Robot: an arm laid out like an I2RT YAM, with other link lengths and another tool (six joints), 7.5 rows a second.
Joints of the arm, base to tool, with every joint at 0 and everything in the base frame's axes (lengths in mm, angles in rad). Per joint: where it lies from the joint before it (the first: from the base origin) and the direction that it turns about. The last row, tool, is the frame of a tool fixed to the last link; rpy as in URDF.
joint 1: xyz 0 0 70.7 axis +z
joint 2: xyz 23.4 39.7 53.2 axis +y
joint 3: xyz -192.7 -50.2 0 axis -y
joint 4: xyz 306.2 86 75 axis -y
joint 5: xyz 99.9 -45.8 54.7 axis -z
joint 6: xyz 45.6 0 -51.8 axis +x
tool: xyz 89 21 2 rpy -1.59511 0.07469 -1.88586
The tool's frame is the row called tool.
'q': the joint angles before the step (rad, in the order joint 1, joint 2, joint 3, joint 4, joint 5, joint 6). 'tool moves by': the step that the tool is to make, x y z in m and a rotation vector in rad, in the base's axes. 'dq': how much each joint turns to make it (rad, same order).
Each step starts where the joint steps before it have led.
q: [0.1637 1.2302 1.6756 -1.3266 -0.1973 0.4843]
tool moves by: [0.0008 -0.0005 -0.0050 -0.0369 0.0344 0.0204]
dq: [0.0017 0.0487 0.0483 -0.0462 0.0126 -0.0343]
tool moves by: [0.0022 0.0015 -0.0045 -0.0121 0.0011 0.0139]
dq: [0.0038 0.0051 -0.0098 0.0090 0.0034 -0.0153]
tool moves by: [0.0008 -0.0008 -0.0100 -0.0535 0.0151 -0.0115]
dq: [0.0180 0.0074 -0.0122 -0.0056 0.0578 -0.0054]
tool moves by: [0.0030 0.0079 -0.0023 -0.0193 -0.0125 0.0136]
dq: [0.0288 0.0098 -0.0034 0.0216 0.0263 0.0000]
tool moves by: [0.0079 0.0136 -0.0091 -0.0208 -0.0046 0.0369]
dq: [0.0356 0.0328 -0.0058 0.0371 0.0166 -0.0135]
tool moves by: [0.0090 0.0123 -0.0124 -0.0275 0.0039 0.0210]
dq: [0.0337 0.0419 -0.0028 0.0334 0.0281 -0.0043]
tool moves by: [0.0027 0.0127 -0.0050 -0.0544 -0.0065 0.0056]
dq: [0.0516 0.0409 0.0269 0.0036 0.0704 0.0074]
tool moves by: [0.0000 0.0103 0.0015 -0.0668 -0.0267 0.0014]
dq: [0.0527 0.0302 0.0348 -0.0035 0.0883 0.0019]
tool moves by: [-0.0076 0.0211 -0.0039 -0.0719 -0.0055 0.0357]
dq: [0.0804 0.0425 0.0376 -0.0201 0.0810 -0.0002]
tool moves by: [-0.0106 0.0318 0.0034 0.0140 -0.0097 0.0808]
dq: [0.0752 0.0290 0.0324 0.0120 -0.0093 -0.0005]
